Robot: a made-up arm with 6 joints. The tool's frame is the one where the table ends. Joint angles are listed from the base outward.
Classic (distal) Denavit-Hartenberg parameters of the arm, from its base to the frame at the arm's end. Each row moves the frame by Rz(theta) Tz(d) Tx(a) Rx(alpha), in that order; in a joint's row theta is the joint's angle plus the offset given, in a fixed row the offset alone. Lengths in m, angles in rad.
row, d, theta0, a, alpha
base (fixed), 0.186, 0, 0, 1.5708
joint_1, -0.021, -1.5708, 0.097, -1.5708
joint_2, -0.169, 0, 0.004, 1.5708
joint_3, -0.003, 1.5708, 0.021, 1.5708
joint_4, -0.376, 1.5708, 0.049, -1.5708
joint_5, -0.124, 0, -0.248, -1.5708
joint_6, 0, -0.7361, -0.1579, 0
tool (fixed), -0.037, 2.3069, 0, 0
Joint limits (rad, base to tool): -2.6..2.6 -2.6..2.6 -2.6..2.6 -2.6..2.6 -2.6..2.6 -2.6..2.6
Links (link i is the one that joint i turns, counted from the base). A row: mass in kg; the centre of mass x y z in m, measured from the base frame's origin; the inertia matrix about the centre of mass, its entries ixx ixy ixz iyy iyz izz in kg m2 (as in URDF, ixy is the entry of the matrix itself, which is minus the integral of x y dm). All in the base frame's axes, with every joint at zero. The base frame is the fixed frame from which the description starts. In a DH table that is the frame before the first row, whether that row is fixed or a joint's. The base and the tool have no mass.
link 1: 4.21; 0.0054 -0.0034 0.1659; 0.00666 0 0 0.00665 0.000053 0.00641
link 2: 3.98; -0.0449 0.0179 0.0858; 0.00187 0 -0.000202 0.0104 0 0.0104
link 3: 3.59; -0.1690 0.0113 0.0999; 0.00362 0 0 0.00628 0 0.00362
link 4: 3.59; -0.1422 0.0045 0.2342; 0.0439 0 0 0.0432 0.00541 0.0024
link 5: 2.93; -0.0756 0.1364 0.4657; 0.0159 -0.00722 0 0.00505 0 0.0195
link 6: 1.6; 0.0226 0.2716 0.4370; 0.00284 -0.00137 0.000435 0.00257 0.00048 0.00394
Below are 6 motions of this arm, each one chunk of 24 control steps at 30 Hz.
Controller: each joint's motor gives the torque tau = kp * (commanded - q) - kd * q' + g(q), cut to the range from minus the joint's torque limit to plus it. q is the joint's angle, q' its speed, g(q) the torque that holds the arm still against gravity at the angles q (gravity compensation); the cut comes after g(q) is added. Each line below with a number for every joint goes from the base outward.
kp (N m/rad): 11 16 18 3.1 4.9 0.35
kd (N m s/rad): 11 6.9 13 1.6 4.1 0.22
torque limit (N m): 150 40 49 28 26 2
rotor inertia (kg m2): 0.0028 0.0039 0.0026 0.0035 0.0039 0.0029
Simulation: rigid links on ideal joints. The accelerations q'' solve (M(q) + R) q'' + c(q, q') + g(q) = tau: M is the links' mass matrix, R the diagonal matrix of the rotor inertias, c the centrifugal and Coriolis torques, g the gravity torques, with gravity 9.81 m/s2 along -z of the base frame. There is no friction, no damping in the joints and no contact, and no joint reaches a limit. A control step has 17 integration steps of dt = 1/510 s. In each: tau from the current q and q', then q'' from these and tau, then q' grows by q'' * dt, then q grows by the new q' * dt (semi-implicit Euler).
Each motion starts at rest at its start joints. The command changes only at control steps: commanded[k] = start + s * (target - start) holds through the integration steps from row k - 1 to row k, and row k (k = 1, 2, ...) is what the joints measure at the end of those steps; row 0 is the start. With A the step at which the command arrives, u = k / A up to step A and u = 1 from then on. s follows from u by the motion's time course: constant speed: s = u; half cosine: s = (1 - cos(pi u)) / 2; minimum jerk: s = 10 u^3 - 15 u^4 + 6 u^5; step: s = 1 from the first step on.
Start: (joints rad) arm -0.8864 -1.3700 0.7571 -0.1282 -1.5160 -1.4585
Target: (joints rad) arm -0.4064 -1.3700 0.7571 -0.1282 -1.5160 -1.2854
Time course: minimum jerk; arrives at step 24
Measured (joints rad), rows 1 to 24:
1: -0.8864 -1.3700 0.7571 -0.1282 -1.5160 -1.4585
2: -0.8864 -1.3700 0.7571 -0.1282 -1.5160 -1.4585
3: -0.8863 -1.3699 0.7571 -0.1282 -1.5160 -1.4584
4: -0.8860 -1.3697 0.7571 -0.1282 -1.5161 -1.4582
5: -0.8855 -1.3694 0.7570 -0.1281 -1.5163 -1.4578
6: -0.8846 -1.3689 0.7570 -0.1278 -1.5165 -1.4572
7: -0.8832 -1.3682 0.7569 -0.1275 -1.5169 -1.4563
8: -0.8813 -1.3672 0.7568 -0.1269 -1.5174 -1.4549
9: -0.8787 -1.3660 0.7566 -0.1261 -1.5181 -1.4530
10: -0.8753 -1.3645 0.7564 -0.1250 -1.5190 -1.4507
11: -0.8711 -1.3628 0.7562 -0.1237 -1.5200 -1.4478
12: -0.8661 -1.3608 0.7560 -0.1222 -1.5212 -1.4443
13: -0.8602 -1.3587 0.7557 -0.1205 -1.5226 -1.4403
14: -0.8534 -1.3565 0.7554 -0.1185 -1.5240 -1.4357
15: -0.8458 -1.3542 0.7551 -0.1164 -1.5256 -1.4307
16: -0.8375 -1.3520 0.7549 -0.1143 -1.5272 -1.4252
17: -0.8285 -1.3498 0.7546 -0.1121 -1.5288 -1.4194
18: -0.8189 -1.3478 0.7544 -0.1099 -1.5304 -1.4133
19: -0.8088 -1.3460 0.7543 -0.1078 -1.5319 -1.4071
20: -0.7984 -1.3445 0.7542 -0.1059 -1.5332 -1.4009
21: -0.7878 -1.3433 0.7541 -0.1042 -1.5344 -1.3947
22: -0.7771 -1.3424 0.7542 -0.1028 -1.5354 -1.3887
23: -0.7663 -1.3420 0.7543 -0.1017 -1.5362 -1.3829
24: -0.7557 -1.3419 0.7546 -0.1009 -1.5368 -1.3773

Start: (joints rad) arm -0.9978 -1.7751 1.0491 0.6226 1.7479 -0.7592
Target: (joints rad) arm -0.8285 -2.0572 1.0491 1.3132 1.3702 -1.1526
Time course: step
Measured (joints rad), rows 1 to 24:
1: -1.0018 -1.7915 1.0460 0.6524 1.7377 -0.7632
2: -1.0032 -1.8087 1.0451 0.6889 1.7243 -0.7716
3: -1.0021 -1.8254 1.0451 0.7266 1.7112 -0.7829
4: -0.9993 -1.8413 1.0455 0.7638 1.6988 -0.7964
5: -0.9955 -1.8564 1.0461 0.7999 1.6870 -0.8114
6: -0.9910 -1.8707 1.0466 0.8344 1.6756 -0.8274
7: -0.9861 -1.8842 1.0472 0.8670 1.6647 -0.8438
8: -0.9809 -1.8968 1.0477 0.8977 1.6541 -0.8604
9: -0.9756 -1.9086 1.0482 0.9264 1.6438 -0.8768
10: -0.9703 -1.9197 1.0486 0.9531 1.6338 -0.8928
11: -0.9651 -1.9301 1.0490 0.9779 1.6241 -0.9084
12: -0.9599 -1.9397 1.0493 1.0010 1.6147 -0.9235
13: -0.9548 -1.9487 1.0495 1.0224 1.6055 -0.9378
14: -0.9498 -1.9570 1.0497 1.0423 1.5966 -0.9516
15: -0.9450 -1.9648 1.0499 1.0607 1.5880 -0.9646
16: -0.9403 -1.9720 1.0500 1.0778 1.5796 -0.9769
17: -0.9358 -1.9787 1.0500 1.0936 1.5715 -0.9886
18: -0.9314 -1.9849 1.0501 1.1083 1.5637 -0.9996
19: -0.9272 -1.9906 1.0501 1.1219 1.5561 -1.0099
20: -0.9231 -1.9960 1.0501 1.1346 1.5488 -1.0196
21: -0.9192 -2.0009 1.0501 1.1463 1.5417 -1.0287
22: -0.9154 -2.0054 1.0501 1.1572 1.5349 -1.0372
23: -0.9118 -2.0096 1.0500 1.1674 1.5283 -1.0452
24: -0.9083 -2.0135 1.0500 1.1768 1.5219 -1.0526

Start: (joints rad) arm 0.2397 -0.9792 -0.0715 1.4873 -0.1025 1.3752
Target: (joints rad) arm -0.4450 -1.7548 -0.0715 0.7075 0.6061 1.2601
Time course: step
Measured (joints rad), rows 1 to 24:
1: 0.2280 -0.9929 -0.0675 1.5002 -0.0909 1.3570
2: 0.2099 -1.0196 -0.0622 1.5128 -0.0700 1.3185
3: 0.1915 -1.0522 -0.0583 1.5157 -0.0471 1.2739
4: 0.1731 -1.0882 -0.0558 1.5088 -0.0246 1.2302
5: 0.1548 -1.1261 -0.0544 1.4930 -0.0033 1.1910
6: 0.1365 -1.1649 -0.0541 1.4696 0.0162 1.1579
7: 0.1184 -1.2038 -0.0544 1.4399 0.0340 1.1314
8: 0.1004 -1.2423 -0.0553 1.4053 0.0501 1.1114
9: 0.0828 -1.2800 -0.0566 1.3667 0.0648 1.0973
10: 0.0655 -1.3166 -0.0582 1.3253 0.0784 1.0886
11: 0.0487 -1.3518 -0.0600 1.2821 0.0911 1.0847
12: 0.0324 -1.3856 -0.0619 1.2378 0.1032 1.0847
13: 0.0166 -1.4178 -0.0638 1.1931 0.1149 1.0882
14: 0.0013 -1.4484 -0.0656 1.1488 0.1264 1.0944
15: -0.0135 -1.4773 -0.0674 1.1052 0.1380 1.1029
16: -0.0278 -1.5046 -0.0690 1.0629 0.1495 1.1130
17: -0.0417 -1.5302 -0.0705 1.0222 0.1613 1.1244
18: -0.0551 -1.5541 -0.0718 0.9834 0.1731 1.1367
19: -0.0681 -1.5764 -0.0729 0.9467 0.1852 1.1494
20: -0.0808 -1.5970 -0.0738 0.9123 0.1974 1.1624
21: -0.0931 -1.6160 -0.0746 0.8803 0.2097 1.1754
22: -0.1050 -1.6334 -0.0752 0.8506 0.2221 1.1881
23: -0.1167 -1.6493 -0.0756 0.8235 0.2345 1.2005
24: -0.1280 -1.6637 -0.0759 0.7988 0.2469 1.2124

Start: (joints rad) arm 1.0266 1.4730 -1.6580 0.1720 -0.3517 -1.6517
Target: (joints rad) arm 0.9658 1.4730 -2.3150 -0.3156 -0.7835 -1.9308
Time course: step
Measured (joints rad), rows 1 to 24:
1: 1.0250 1.4702 -1.6687 0.1487 -0.3666 -1.6792
2: 1.0225 1.4705 -1.6882 0.1155 -0.3884 -1.7170
3: 1.0203 1.4718 -1.7105 0.0817 -0.4082 -1.7478
4: 1.0185 1.4734 -1.7340 0.0498 -0.4255 -1.7707
5: 1.0172 1.4751 -1.7579 0.0203 -0.4410 -1.7870
6: 1.0162 1.4766 -1.7817 -0.0067 -0.4551 -1.7986
7: 1.0152 1.4780 -1.8051 -0.0312 -0.4682 -1.8066
8: 1.0144 1.4792 -1.8279 -0.0532 -0.4805 -1.8122
9: 1.0135 1.4801 -1.8501 -0.0731 -0.4923 -1.8161
10: 1.0126 1.4808 -1.8716 -0.0910 -0.5035 -1.8190
11: 1.0117 1.4813 -1.8923 -0.1071 -0.5143 -1.8212
12: 1.0107 1.4816 -1.9122 -0.1215 -0.5247 -1.8230
13: 1.0096 1.4817 -1.9313 -0.1346 -0.5347 -1.8246
14: 1.0085 1.4817 -1.9496 -0.1463 -0.5444 -1.8261
15: 1.0074 1.4815 -1.9671 -0.1569 -0.5538 -1.8276
16: 1.0062 1.4811 -1.9839 -0.1666 -0.5628 -1.8292
17: 1.0050 1.4807 -2.0000 -0.1753 -0.5716 -1.8308
18: 1.0038 1.4802 -2.0154 -0.1832 -0.5800 -1.8325
19: 1.0026 1.4797 -2.0301 -0.1904 -0.5882 -1.8342
20: 1.0014 1.4791 -2.0441 -0.1970 -0.5961 -1.8361
21: 1.0002 1.4785 -2.0576 -0.2031 -0.6037 -1.8380
22: 0.9990 1.4778 -2.0704 -0.2086 -0.6110 -1.8400
23: 0.9978 1.4771 -2.0826 -0.2138 -0.6180 -1.8420
24: 0.9966 1.4765 -2.0942 -0.2185 -0.6248 -1.8441

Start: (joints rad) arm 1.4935 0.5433 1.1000 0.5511 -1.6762 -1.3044
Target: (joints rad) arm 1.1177 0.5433 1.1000 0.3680 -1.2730 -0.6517
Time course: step
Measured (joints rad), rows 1 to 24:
1: 1.4912 0.5496 1.1028 0.5485 -1.6664 -1.2973
2: 1.4876 0.5549 1.1061 0.5464 -1.6563 -1.2798
3: 1.4833 0.5593 1.1093 0.5444 -1.6462 -1.2563
4: 1.4783 0.5627 1.1123 0.5419 -1.6360 -1.2296
5: 1.4728 0.5653 1.1150 0.5390 -1.6259 -1.2016
6: 1.4669 0.5673 1.1174 0.5357 -1.6158 -1.1731
7: 1.4606 0.5687 1.1195 0.5318 -1.6058 -1.1450
8: 1.4540 0.5697 1.1213 0.5276 -1.5958 -1.1177
9: 1.4471 0.5702 1.1228 0.5229 -1.5859 -1.0912
10: 1.4399 0.5704 1.1240 0.5180 -1.5760 -1.0657
11: 1.4325 0.5702 1.1249 0.5128 -1.5663 -1.0413
12: 1.4249 0.5698 1.1256 0.5073 -1.5566 -1.0179
13: 1.4172 0.5692 1.1260 0.5017 -1.5471 -0.9957
14: 1.4093 0.5683 1.1262 0.4959 -1.5377 -0.9744
15: 1.4013 0.5673 1.1262 0.4899 -1.5285 -0.9542
16: 1.3932 0.5661 1.1261 0.4840 -1.5193 -0.9350
17: 1.3851 0.5648 1.1257 0.4779 -1.5104 -0.9168
18: 1.3769 0.5634 1.1253 0.4719 -1.5016 -0.8995
19: 1.3687 0.5620 1.1247 0.4659 -1.4929 -0.8831
20: 1.3605 0.5605 1.1239 0.4599 -1.4845 -0.8676
21: 1.3524 0.5589 1.1231 0.4540 -1.4762 -0.8529
22: 1.3442 0.5574 1.1222 0.4482 -1.4680 -0.8390
23: 1.3362 0.5558 1.1212 0.4425 -1.4601 -0.8259
24: 1.3282 0.5542 1.1202 0.4369 -1.4524 -0.8136

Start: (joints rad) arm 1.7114 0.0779 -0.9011 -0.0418 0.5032 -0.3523
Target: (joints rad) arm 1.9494 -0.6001 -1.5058 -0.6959 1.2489 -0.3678
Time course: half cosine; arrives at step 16
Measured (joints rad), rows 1 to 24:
1: 1.7115 0.0777 -0.9012 -0.0420 0.5033 -0.3526
2: 1.7119 0.0766 -0.9016 -0.0432 0.5036 -0.3536
3: 1.7128 0.0739 -0.9028 -0.0460 0.5045 -0.3560
4: 1.7145 0.0689 -0.9050 -0.0513 0.5064 -0.3598
5: 1.7169 0.0610 -0.9087 -0.0596 0.5096 -0.3648
6: 1.7202 0.0496 -0.9142 -0.0715 0.5144 -0.3709
7: 1.7243 0.0346 -0.9216 -0.0872 0.5212 -0.3774
8: 1.7293 0.0157 -0.9311 -0.1070 0.5300 -0.3838
9: 1.7349 -0.0068 -0.9428 -0.1308 0.5411 -0.3894
10: 1.7411 -0.0329 -0.9566 -0.1582 0.5543 -0.3935
11: 1.7477 -0.0618 -0.9724 -0.1888 0.5695 -0.3955
12: 1.7545 -0.0931 -0.9900 -0.2216 0.5867 -0.3949
13: 1.7613 -0.1257 -1.0088 -0.2558 0.6054 -0.3915
14: 1.7679 -0.1589 -1.0287 -0.2900 0.6254 -0.3855
15: 1.7741 -0.1916 -1.0491 -0.3230 0.6462 -0.3771
16: 1.7797 -0.2228 -1.0694 -0.3535 0.6674 -0.3669
17: 1.7848 -0.2519 -1.0894 -0.3808 0.6887 -0.3561
18: 1.7895 -0.2789 -1.1087 -0.4049 0.7098 -0.3457
19: 1.7939 -0.3039 -1.1274 -0.4263 0.7307 -0.3365
20: 1.7981 -0.3270 -1.1453 -0.4451 0.7511 -0.3290
21: 1.8021 -0.3483 -1.1625 -0.4618 0.7710 -0.3232
22: 1.8061 -0.3681 -1.1790 -0.4765 0.7904 -0.3190
23: 1.8100 -0.3863 -1.1947 -0.4897 0.8093 -0.3163
24: 1.8138 -0.4032 -1.2097 -0.5015 0.8276 -0.3150

